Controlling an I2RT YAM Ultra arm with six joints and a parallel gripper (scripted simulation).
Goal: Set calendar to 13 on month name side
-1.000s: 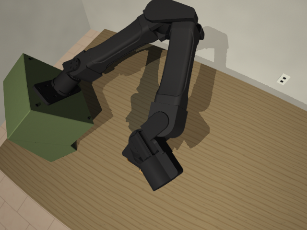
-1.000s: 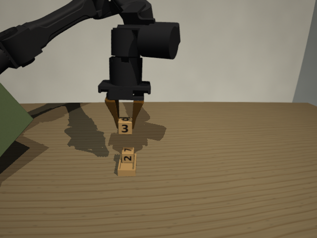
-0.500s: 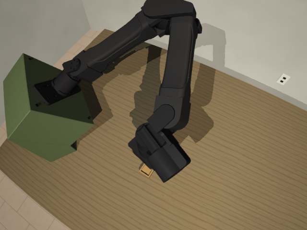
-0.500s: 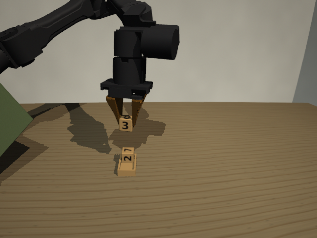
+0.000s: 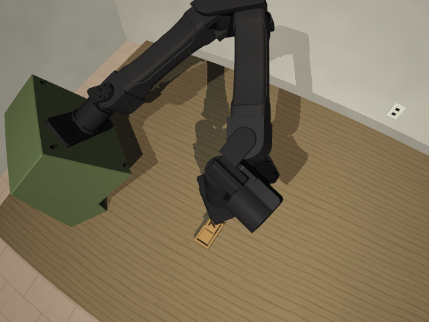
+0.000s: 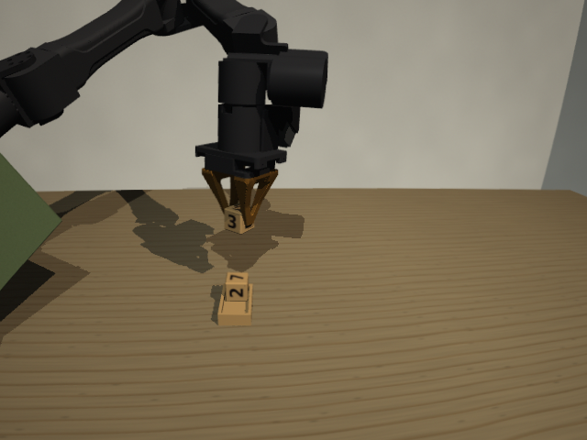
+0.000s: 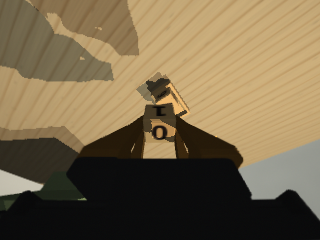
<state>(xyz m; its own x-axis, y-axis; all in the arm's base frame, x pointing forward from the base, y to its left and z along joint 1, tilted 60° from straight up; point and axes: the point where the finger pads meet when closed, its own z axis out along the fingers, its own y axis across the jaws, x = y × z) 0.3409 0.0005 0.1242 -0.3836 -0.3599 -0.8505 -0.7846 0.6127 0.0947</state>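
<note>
Now: the wooden tray 4 cm to the right of my hand and 11 cm below it. Also, from my hand: wooden cube (right at my hand).
</note>
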